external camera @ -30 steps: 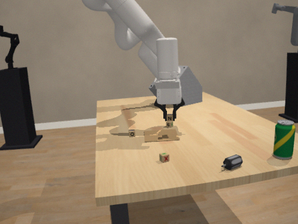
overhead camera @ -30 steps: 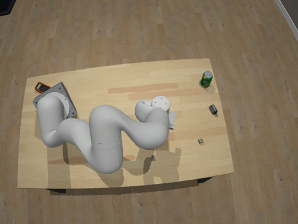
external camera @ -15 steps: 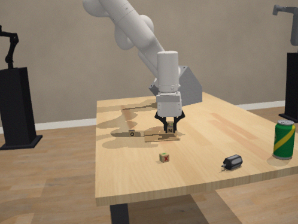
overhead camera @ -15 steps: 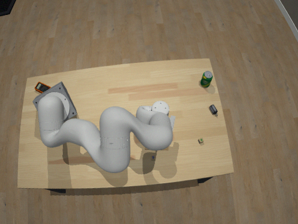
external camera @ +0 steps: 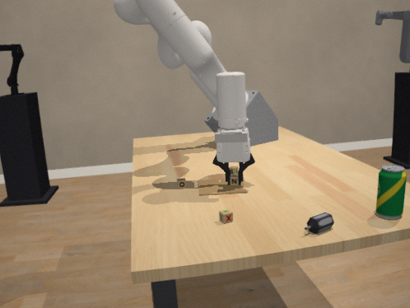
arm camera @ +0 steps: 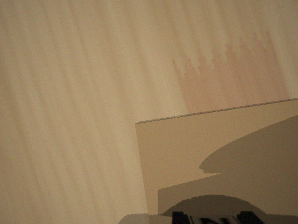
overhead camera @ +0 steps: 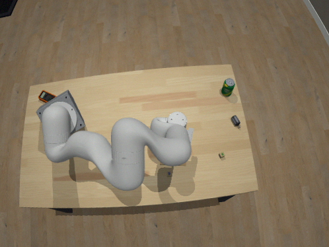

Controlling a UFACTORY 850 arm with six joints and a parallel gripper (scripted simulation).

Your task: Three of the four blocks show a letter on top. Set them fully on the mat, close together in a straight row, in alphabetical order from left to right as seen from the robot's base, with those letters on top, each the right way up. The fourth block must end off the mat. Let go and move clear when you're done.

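Now: the tan mat 1 cm behind my hand, 4 cm to the right of it and 3 cm below it. Round my hand: green can (33 cm ahead, 32 cm to the left, 3 cm above); then orange meter (80 cm behind, 34 cm to the left, 1 cm below).
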